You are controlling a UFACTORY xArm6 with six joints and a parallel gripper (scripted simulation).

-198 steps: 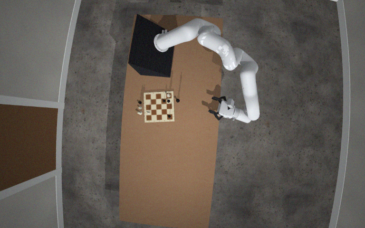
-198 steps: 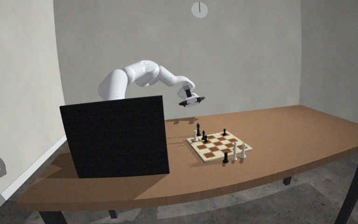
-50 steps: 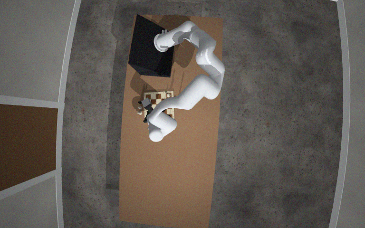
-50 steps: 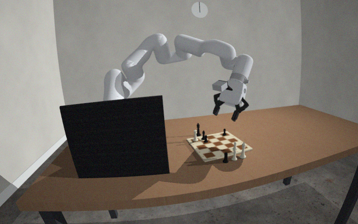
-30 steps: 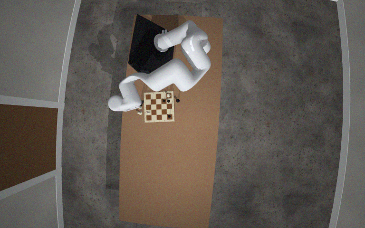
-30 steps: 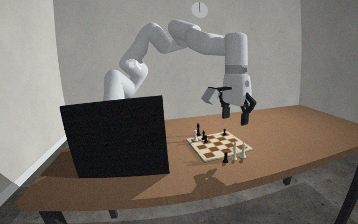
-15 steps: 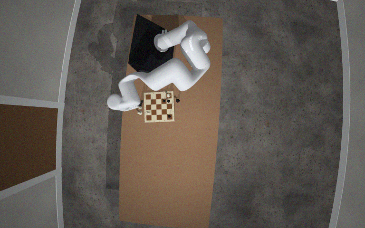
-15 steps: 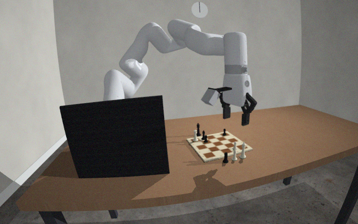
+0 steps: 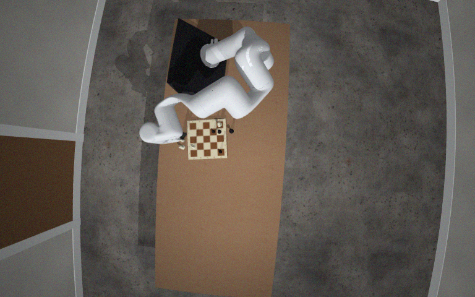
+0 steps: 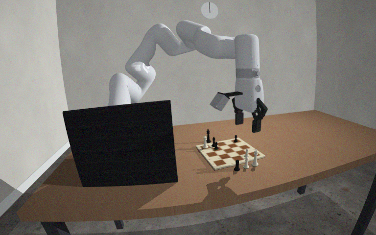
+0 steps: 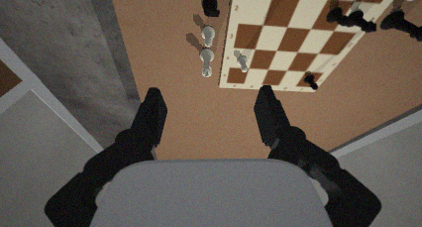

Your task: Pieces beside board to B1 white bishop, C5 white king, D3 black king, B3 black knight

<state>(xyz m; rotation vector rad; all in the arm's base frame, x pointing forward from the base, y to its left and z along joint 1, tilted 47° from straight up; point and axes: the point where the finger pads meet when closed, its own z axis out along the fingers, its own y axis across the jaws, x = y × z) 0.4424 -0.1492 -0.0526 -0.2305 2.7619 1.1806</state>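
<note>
My hand is 13 cm above the white king and 4 cm short of it. Also, from my hand: chessboard: 16 cm below, 14 cm to the left, 1 cm behind; black king: 27 cm to the left, 13 cm below, 6 cm behind; white pawn: 14 cm below, 7 cm to the left, 4 cm ahead.
</note>
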